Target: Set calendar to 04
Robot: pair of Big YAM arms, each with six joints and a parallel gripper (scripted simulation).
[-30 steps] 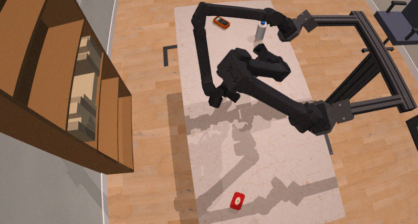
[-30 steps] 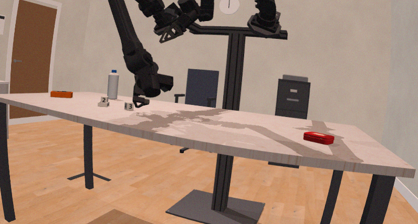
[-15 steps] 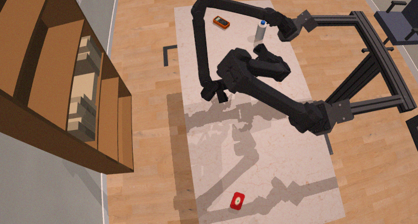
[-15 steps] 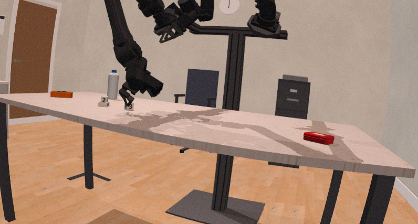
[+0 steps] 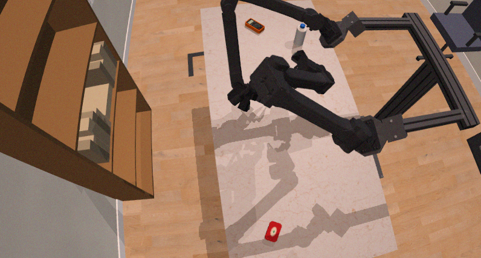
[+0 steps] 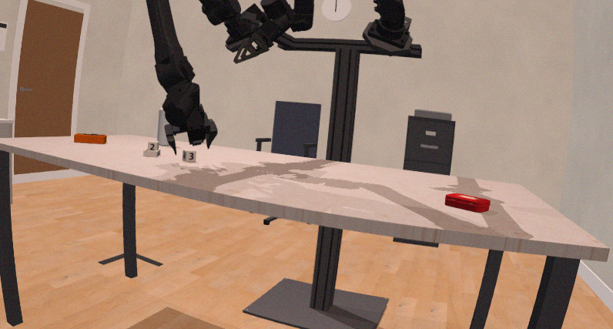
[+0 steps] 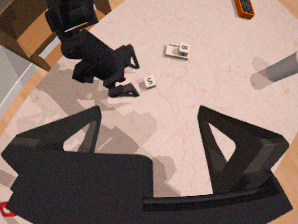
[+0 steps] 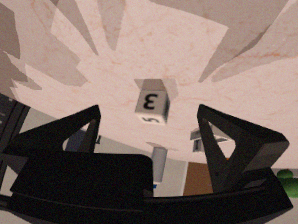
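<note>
The white cube is 3 cm to the right of my right hand, 3 cm behind it and 2 cm below it. Round my right hand: red tin 72 cm to the left, 4 cm ahead, 2 cm below; then white calendar tray 17 cm to the right, 3 cm below, 1 cm behind; then white bottle 41 cm to the right, 32 cm behind, 4 cm above.
</note>
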